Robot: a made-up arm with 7 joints. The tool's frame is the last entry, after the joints.
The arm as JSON. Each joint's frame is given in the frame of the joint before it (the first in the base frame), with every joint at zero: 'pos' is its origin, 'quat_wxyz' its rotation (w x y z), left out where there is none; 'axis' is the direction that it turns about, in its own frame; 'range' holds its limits. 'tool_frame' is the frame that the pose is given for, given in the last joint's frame.
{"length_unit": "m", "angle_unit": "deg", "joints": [
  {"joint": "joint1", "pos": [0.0, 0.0, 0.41], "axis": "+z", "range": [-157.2, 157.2]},
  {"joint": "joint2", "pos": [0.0, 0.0, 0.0], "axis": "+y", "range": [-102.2, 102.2]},
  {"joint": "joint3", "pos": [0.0, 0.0, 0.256], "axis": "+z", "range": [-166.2, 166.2]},
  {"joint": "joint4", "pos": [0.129, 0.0, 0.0], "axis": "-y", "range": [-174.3, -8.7]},
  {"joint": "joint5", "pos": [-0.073, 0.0, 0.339], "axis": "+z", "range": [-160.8, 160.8]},
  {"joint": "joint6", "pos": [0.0, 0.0, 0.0], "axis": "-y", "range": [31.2, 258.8]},
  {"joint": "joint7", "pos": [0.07, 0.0, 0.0], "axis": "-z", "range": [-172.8, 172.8]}
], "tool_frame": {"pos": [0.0, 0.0, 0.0], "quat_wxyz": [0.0, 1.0, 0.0, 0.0]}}
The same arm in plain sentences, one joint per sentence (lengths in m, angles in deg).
The arm has seven revolute joints in a row. What follows holds with every joint at zero, and every direction is one of the base frame's.
The first joint lies 0.41 m along +z from the base frame's origin and rotates about +z, from -157.2 to 157.2 deg.
The second joint lies at the same point as the first joint and rotates about +y, from -102.2 to 102.2 deg.
The third joint lies 0.256 m along +z from the second joint and rotates about +z, from -166.2 to 166.2 deg.
The fourth joint lies 0.129 m along +x from the third joint and rotates about -y, from -174.3 to -8.7 deg.
The fifth joint lies 0.073 m along -x and 0.339 m along +z from the fourth joint and rotates about +z, from -160.8 to 160.8 deg.
The sixth joint lies at the same point as the fifth joint and rotates about -y, from 31.2 to 258.8 deg.
The seventh joint lies 0.07 m along +x from the sixth joint and rotates about -z, from -172.8 to 172.8 deg.
The tool frame, which is the frame that the pose is given for, lies at the same point as the seventh joint; its axes are the base frame's turned by roll 180, pitch 0 and yaw 0 deg (as in URDF: about the fixed x, then y, then z).

